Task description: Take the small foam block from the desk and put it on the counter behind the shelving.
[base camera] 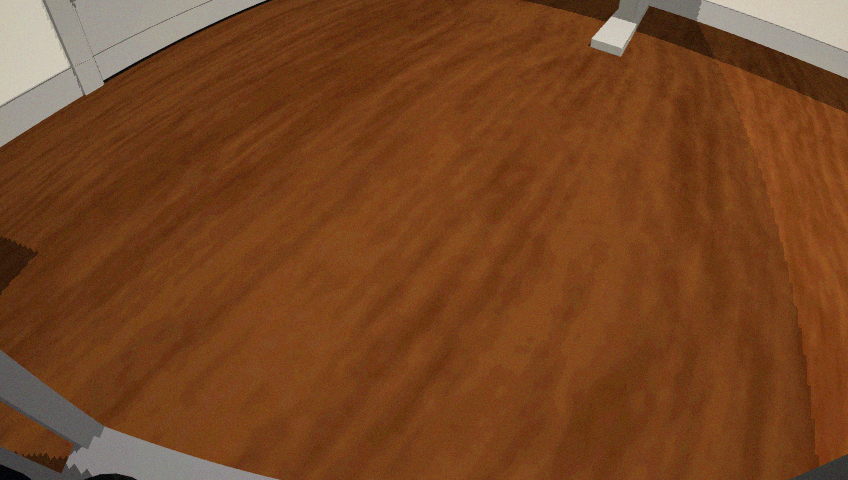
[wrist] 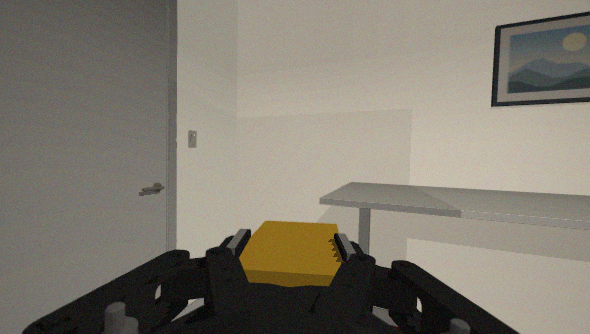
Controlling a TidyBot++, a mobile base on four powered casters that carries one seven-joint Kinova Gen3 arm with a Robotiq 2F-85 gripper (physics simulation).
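Places are measured from the arm's base along level axes (x ahead, y left, z up), in millimetres.
Pixels of known places: gripper, fingertip midpoint: (wrist: 291, 245).
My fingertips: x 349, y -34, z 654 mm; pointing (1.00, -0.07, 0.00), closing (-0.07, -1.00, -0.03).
Behind a point stands the place of what it marks.
A yellow foam block (wrist: 295, 248) @(x 329, y -34, z 659 mm) is held between the two fingertips in the wrist view, at the lower middle. My gripper (wrist: 291, 245) @(x 349, y -34, z 654 mm) is shut on it, with one pad against its left side and one against its right side. The block is up in the air, apart from any surface. A grey table (wrist: 390, 196) @(x 1198, y -512, z 554 mm) stands ahead to the right against the wall; I cannot tell whether it is the desk or the counter. No shelving shows in either view.
A grey door (wrist: 85, 125) @(x 1304, y 820, z 834 mm) with a handle (wrist: 152, 189) @(x 1528, y 652, z 525 mm) is at the left. A framed picture (wrist: 545, 62) @(x 1390, y -1423, z 1245 mm) hangs above the table. In the base view, a white table foot (base camera: 614, 35) stands on the wooden floor (base camera: 416, 237) @(x 456, y 48, z -396 mm) at the top right. White baseboards (base camera: 35, 113) @(x 796, y 1081, z -370 mm) run along the walls.
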